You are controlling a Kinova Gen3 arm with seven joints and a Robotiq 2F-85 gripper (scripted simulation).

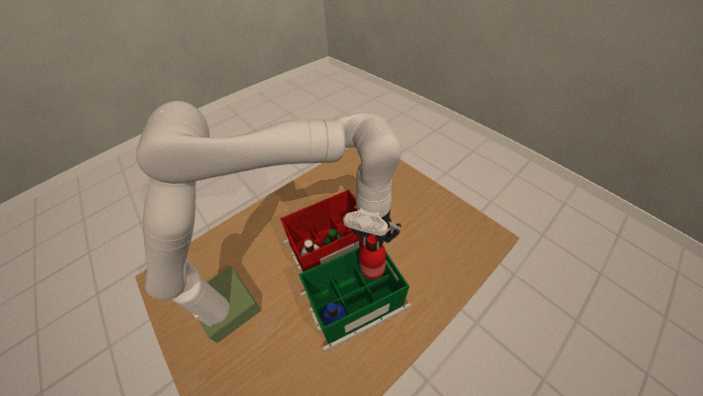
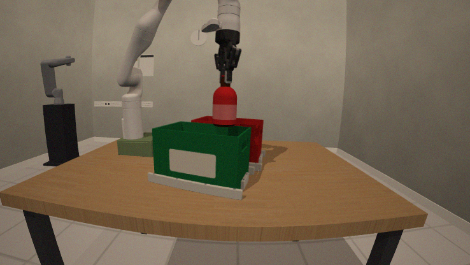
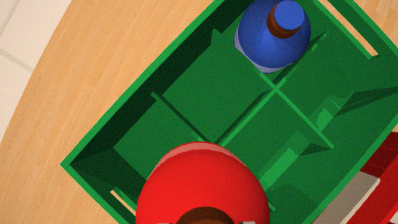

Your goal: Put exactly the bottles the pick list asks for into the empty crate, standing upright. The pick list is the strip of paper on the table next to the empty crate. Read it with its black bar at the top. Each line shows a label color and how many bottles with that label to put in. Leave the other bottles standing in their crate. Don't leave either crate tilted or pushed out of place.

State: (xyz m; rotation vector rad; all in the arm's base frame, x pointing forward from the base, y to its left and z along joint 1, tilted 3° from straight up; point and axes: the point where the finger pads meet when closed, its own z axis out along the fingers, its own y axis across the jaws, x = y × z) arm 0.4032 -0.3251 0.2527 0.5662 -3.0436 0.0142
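My gripper is now 7 cm above the red-labelled bottle. Also, from my hand: green crate 6 cm behind, 2 cm to the left, 25 cm below; then green-label bottle 4 cm ahead, 19 cm to the left, 25 cm below; then blue-label bottle 16 cm behind, 2 cm to the left, 25 cm below.
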